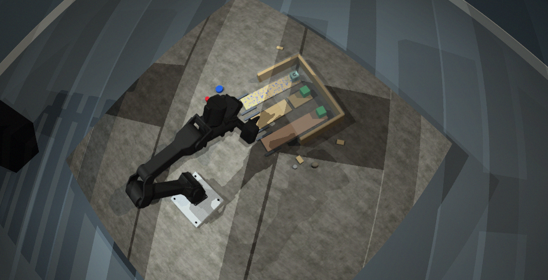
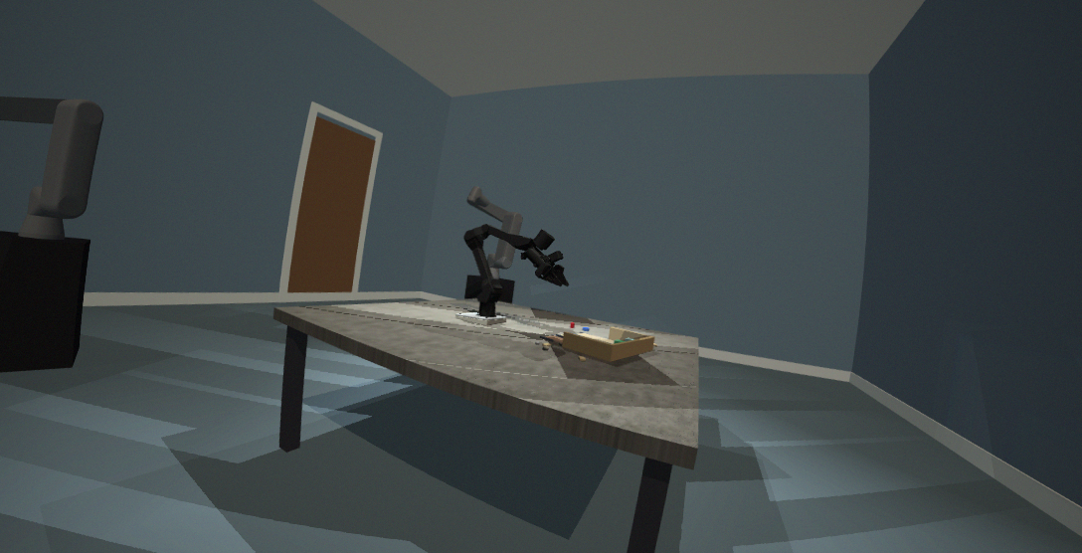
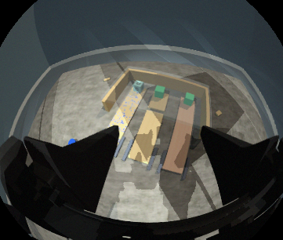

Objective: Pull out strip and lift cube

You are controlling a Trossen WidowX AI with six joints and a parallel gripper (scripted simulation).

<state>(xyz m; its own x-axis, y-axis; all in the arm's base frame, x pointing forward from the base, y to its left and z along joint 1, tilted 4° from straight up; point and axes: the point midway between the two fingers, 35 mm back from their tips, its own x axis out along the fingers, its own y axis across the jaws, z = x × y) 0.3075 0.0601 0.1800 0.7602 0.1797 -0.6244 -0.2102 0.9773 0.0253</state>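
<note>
Now: the small red thing 8 cm behind my gripper tip, 24 cm to the left of it and 19 cm below it. Also, from my gripper tip: brown disc (9 cm ahead, 22 cm to the right, 19 cm below); blue disc (1 cm behind, 25 cm to the left, 19 cm below).
</note>
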